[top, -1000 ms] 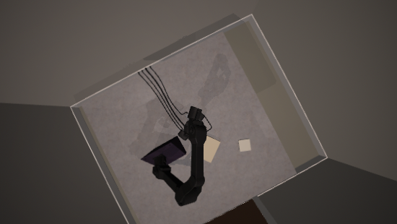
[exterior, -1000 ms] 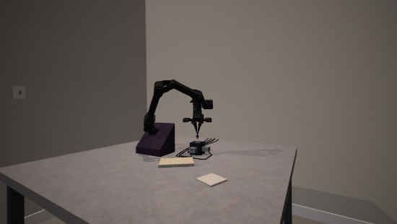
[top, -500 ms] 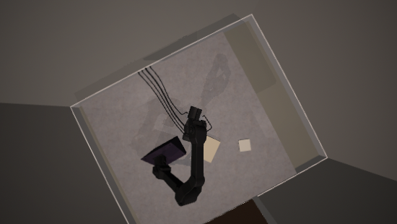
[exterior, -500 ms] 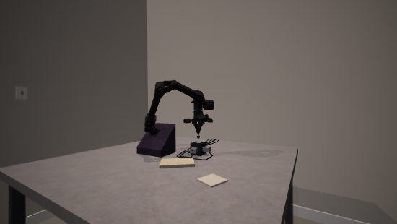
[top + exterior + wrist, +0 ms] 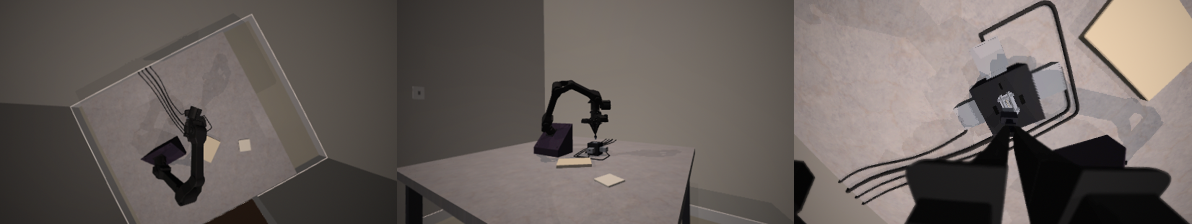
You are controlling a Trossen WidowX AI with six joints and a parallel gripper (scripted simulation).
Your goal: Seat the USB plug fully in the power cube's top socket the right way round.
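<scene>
The dark USB plug is 20 mm below my gripper tip. From my gripper tip the other things lie so: tan slab: 240 mm to the right, 130 mm below, 20 mm ahead; then USB socket: 70 mm below; then tan square tile: 350 mm to the right, 280 mm ahead, 130 mm below.
</scene>
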